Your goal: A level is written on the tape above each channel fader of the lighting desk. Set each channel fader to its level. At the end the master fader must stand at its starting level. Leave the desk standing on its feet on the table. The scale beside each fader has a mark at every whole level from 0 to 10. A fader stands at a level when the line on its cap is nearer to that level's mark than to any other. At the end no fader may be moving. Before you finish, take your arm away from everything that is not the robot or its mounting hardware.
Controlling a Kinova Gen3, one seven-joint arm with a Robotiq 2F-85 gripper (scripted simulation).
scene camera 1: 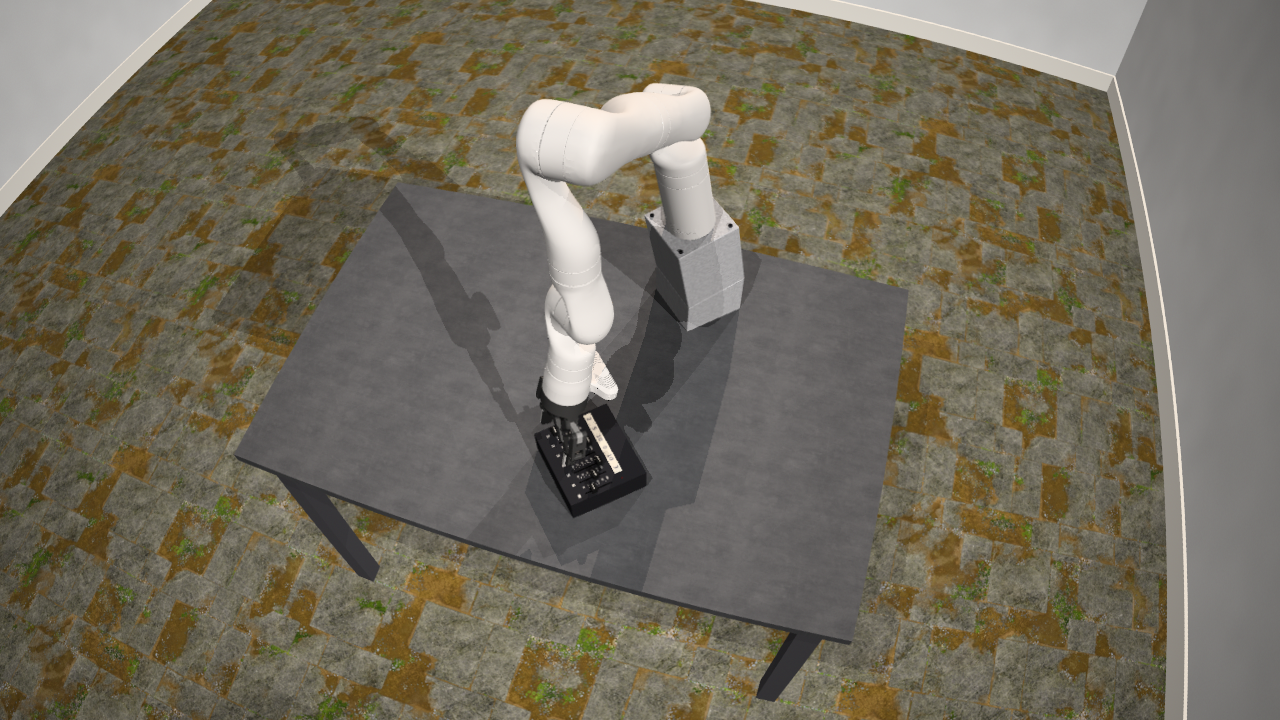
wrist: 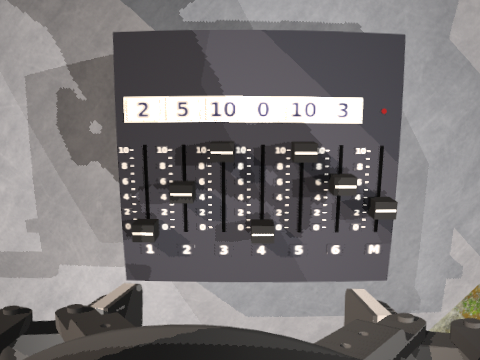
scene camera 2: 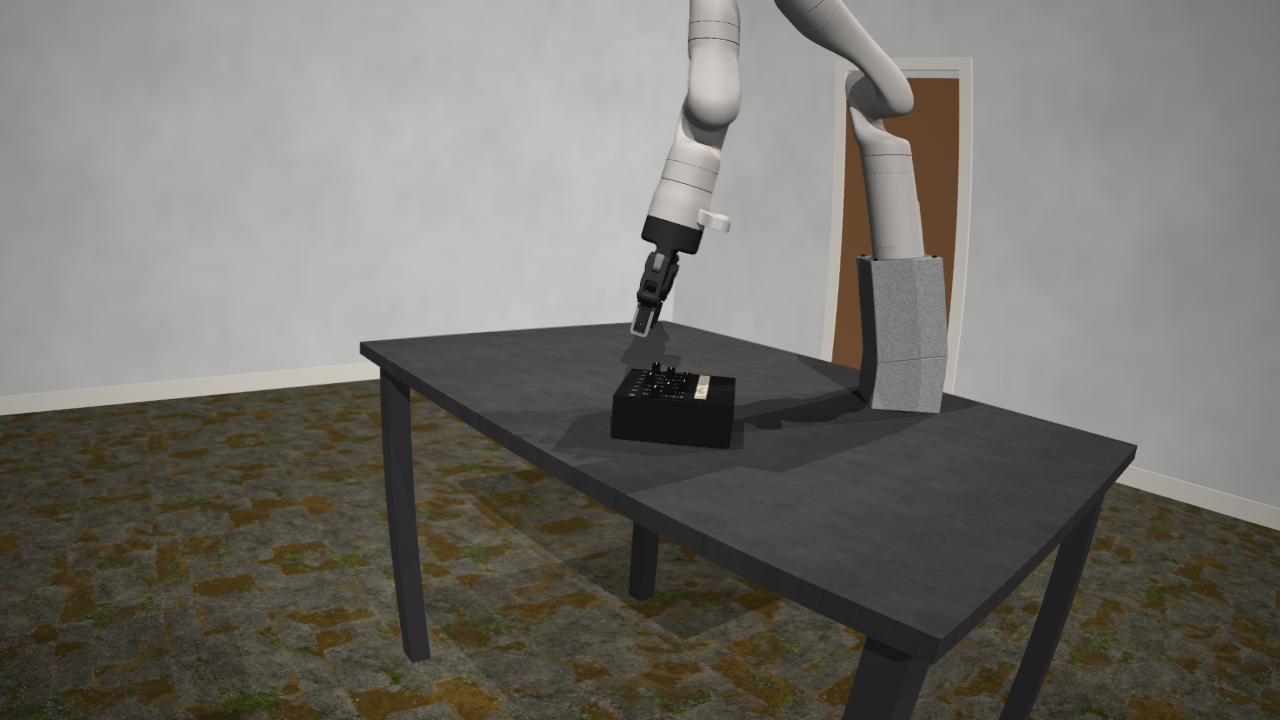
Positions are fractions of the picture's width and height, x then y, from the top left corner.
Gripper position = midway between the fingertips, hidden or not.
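Note:
Gripper visible, (scene camera 2: 0.50,0.46) and (wrist: 0.51,0.86).

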